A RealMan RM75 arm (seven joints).
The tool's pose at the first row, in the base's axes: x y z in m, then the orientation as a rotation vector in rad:
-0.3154 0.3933 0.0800 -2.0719 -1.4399 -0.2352
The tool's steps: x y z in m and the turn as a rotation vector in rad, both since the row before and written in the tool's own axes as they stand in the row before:
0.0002 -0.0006 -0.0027 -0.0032 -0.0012 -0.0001
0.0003 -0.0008 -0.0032 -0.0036 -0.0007 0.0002
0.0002 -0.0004 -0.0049 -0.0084 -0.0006 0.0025
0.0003 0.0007 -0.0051 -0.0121 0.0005 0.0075
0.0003 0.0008 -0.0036 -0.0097 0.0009 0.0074
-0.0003 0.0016 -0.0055 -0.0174 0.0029 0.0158
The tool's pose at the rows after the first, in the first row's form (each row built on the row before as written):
-0.3154 0.3921 0.0825 -2.0749 -1.4412 -0.2365
-0.3154 0.3907 0.0855 -2.0782 -1.4420 -0.2385
-0.3148 0.3882 0.0897 -2.0868 -1.4410 -0.2434
-0.3132 0.3854 0.0937 -2.1013 -1.4345 -0.2502
-0.3118 0.3834 0.0965 -2.1136 -1.4275 -0.2557
-0.3096 0.3797 0.1003 -2.1368 -1.4112 -0.2659

